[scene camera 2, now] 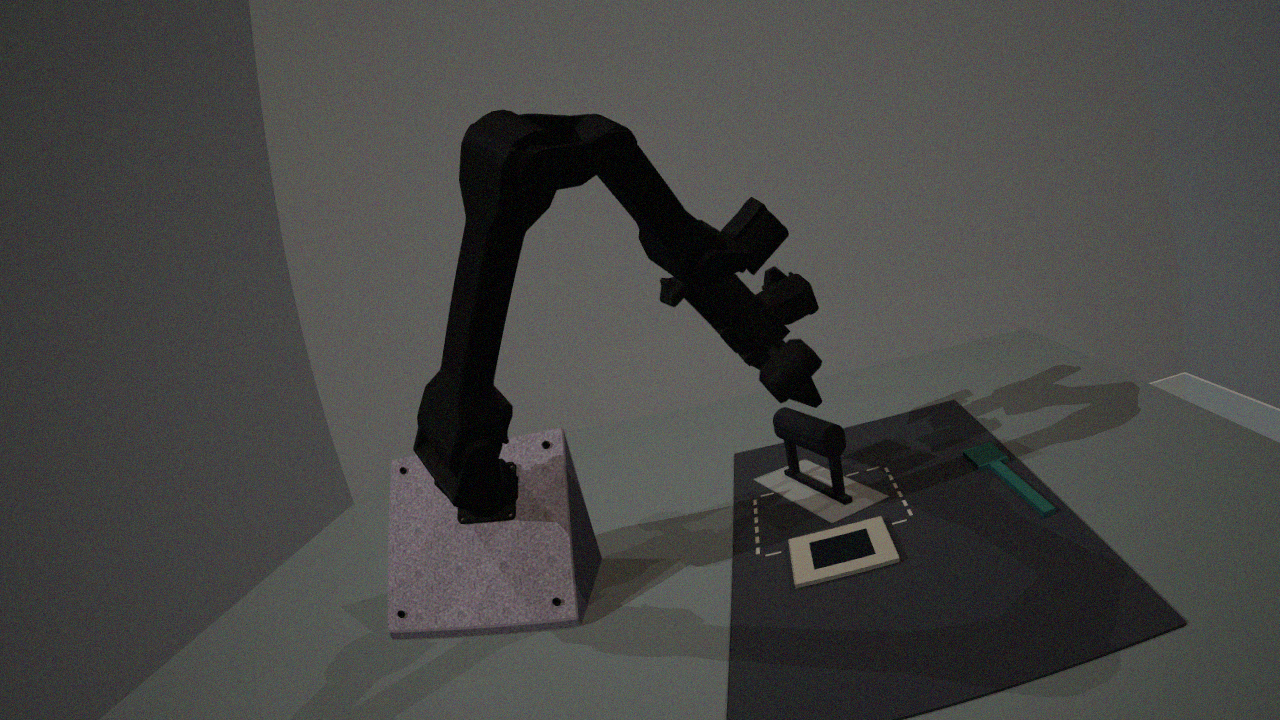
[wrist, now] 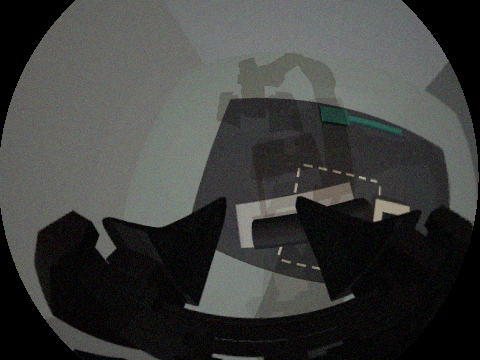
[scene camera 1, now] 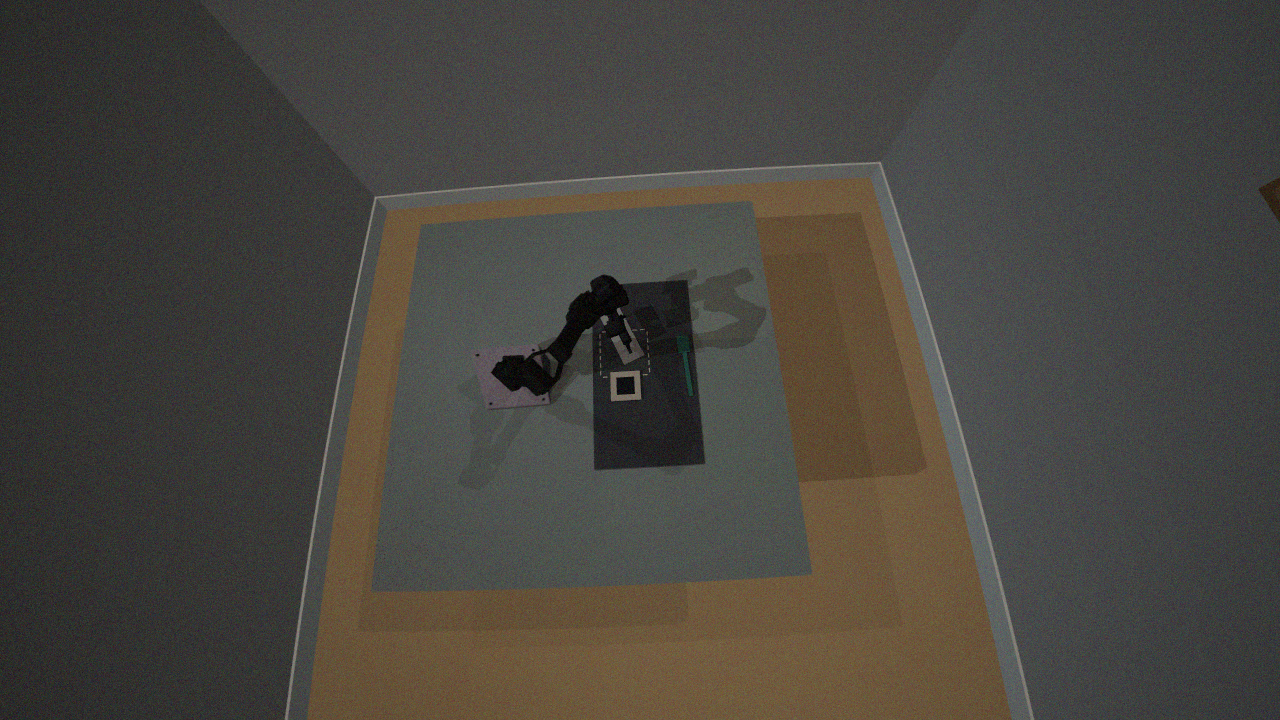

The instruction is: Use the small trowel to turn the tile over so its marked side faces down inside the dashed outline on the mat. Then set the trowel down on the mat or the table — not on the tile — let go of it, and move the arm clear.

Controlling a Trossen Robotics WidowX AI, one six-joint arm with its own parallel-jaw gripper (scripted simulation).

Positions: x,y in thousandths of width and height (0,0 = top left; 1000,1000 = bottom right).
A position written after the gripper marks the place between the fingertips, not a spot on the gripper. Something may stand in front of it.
Note:
The gripper (scene camera 2: 632,547) is open, holding nothing. Also in view: a trowel (scene camera 1: 491,484), a tile (scene camera 2: 671,760), a teal t-shaped piece (scene camera 2: 771,634) and a dark mat (scene camera 2: 771,823).
The trowel shows as well in the wrist view (wrist: 566,621). The tile shows as well in scene camera 1 (scene camera 1: 489,535). The teal t-shaped piece is seen too in the wrist view (wrist: 686,321).

